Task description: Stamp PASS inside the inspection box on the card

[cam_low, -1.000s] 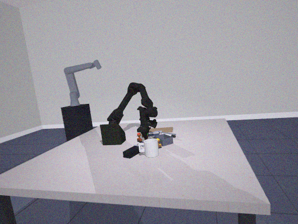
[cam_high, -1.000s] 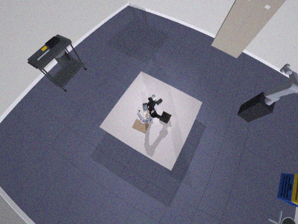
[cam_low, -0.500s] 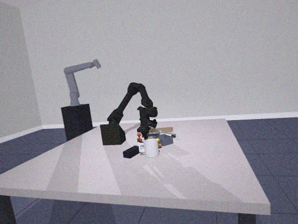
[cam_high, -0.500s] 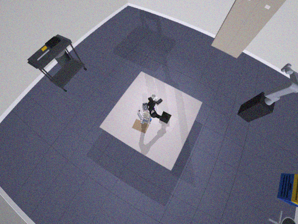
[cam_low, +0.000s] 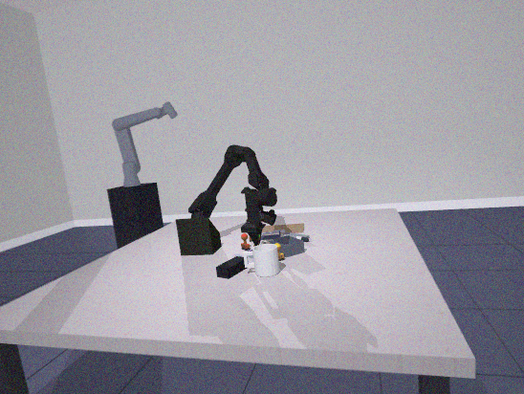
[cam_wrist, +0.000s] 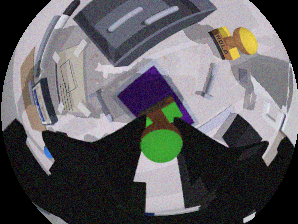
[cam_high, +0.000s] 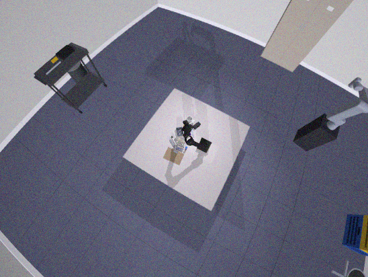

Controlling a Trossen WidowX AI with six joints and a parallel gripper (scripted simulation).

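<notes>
Right now my gripper tip is 30 mm above the purple ink pad. From my gripper tip the other things lie so: yellow-knobbed stamp (100 mm ahead, 60 mm to the right, 20 mm below); dark tray (110 mm ahead, 40 mm to the left, 30 mm below); red-knobbed stamp (80 mm behind, 50 mm to the left, 20 mm below).
</notes>
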